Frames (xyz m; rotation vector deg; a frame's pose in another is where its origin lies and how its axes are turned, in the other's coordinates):
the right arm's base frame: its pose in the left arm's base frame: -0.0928 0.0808 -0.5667 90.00 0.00 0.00
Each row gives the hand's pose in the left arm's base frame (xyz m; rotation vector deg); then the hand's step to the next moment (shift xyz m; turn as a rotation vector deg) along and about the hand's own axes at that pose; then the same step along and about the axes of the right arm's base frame.
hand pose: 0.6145 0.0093 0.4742 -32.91 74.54 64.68
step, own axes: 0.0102 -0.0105 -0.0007 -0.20 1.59 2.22
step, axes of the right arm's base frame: 0.0078 -0.0123 0.0015 -0.38 1.11 -2.47
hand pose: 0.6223 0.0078 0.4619 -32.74 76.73 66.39
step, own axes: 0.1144 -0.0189 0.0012 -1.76 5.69 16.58
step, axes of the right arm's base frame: -0.0017 -0.1121 -0.0296 2.63 6.78 -16.05
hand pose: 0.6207 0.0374 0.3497 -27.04 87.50 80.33
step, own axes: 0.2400 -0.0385 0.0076 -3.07 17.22 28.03
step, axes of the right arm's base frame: -0.0746 -0.2197 -0.0729 -1.61 15.60 -29.08
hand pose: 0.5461 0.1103 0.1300 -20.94 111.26 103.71
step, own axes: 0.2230 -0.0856 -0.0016 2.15 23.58 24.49
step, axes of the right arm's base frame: -0.1502 -0.1851 -0.0152 -9.73 18.63 -26.81
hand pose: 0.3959 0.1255 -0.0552 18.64 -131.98 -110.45
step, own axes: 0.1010 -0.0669 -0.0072 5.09 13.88 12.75
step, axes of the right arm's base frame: -0.0905 -0.0690 0.0422 -9.06 11.09 -13.27
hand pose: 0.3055 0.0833 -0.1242 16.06 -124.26 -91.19
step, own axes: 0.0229 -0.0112 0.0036 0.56 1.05 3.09
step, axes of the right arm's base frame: -0.0229 -0.0063 0.0098 -1.81 0.36 -2.75
